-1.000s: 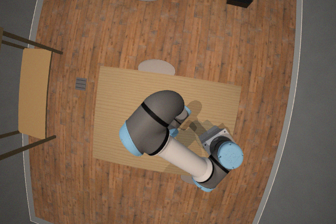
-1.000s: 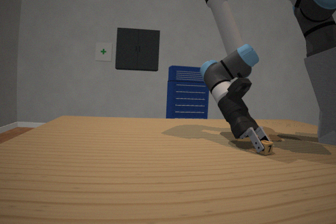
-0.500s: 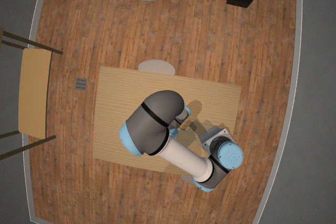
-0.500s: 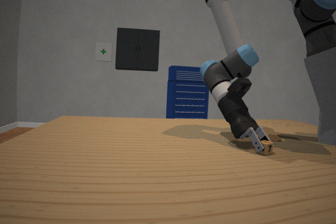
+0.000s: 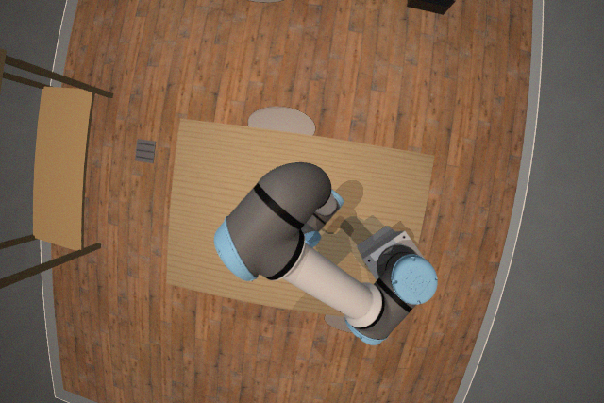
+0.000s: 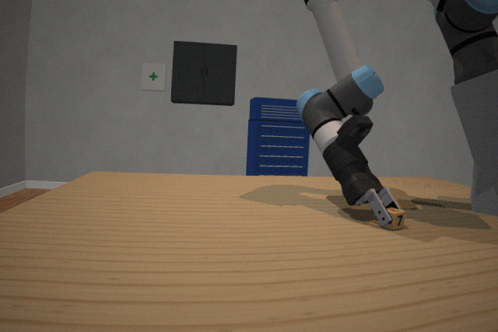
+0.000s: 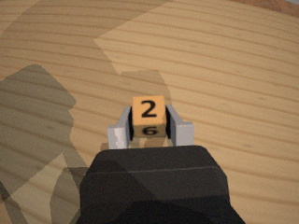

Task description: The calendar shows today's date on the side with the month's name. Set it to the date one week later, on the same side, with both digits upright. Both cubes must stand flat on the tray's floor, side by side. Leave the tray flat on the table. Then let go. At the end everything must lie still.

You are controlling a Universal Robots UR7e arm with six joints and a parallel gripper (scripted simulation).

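My hand is 10 mm to the right of the wooden date cube and 10 mm above it. The rest, counted from my hand: wooden calendar tray (150 mm to the right, 20 mm behind, 10 mm below).
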